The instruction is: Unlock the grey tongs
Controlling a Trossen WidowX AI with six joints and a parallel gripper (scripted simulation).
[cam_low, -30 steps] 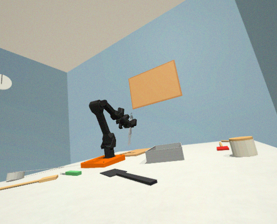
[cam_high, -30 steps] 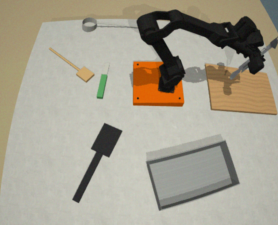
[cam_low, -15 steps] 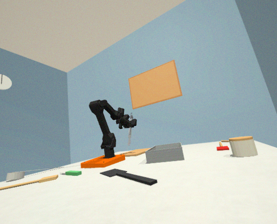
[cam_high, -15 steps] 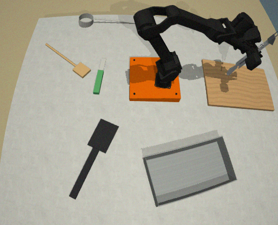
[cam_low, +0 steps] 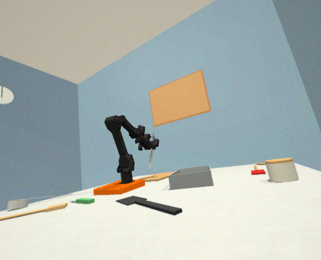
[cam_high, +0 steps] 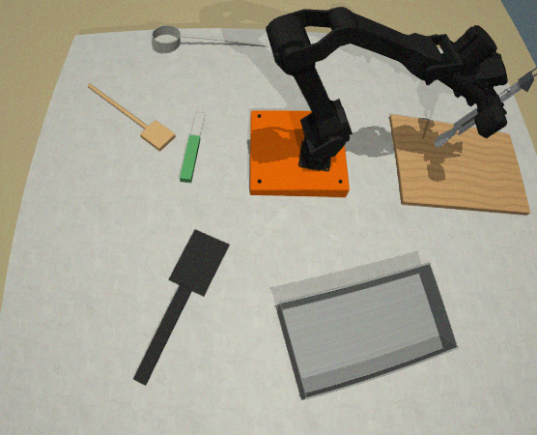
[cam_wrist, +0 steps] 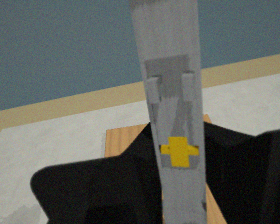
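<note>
Now: gripper tip 30 mm to the left of the yellow lock piece and 20 mm below it. Round my gripper tip: roasting tin 430 mm ahead, 230 mm to the right, 200 mm below; then yellow disc 320 mm behind, 220 mm below, 100 mm to the right; then wooden board 220 mm below.
</note>
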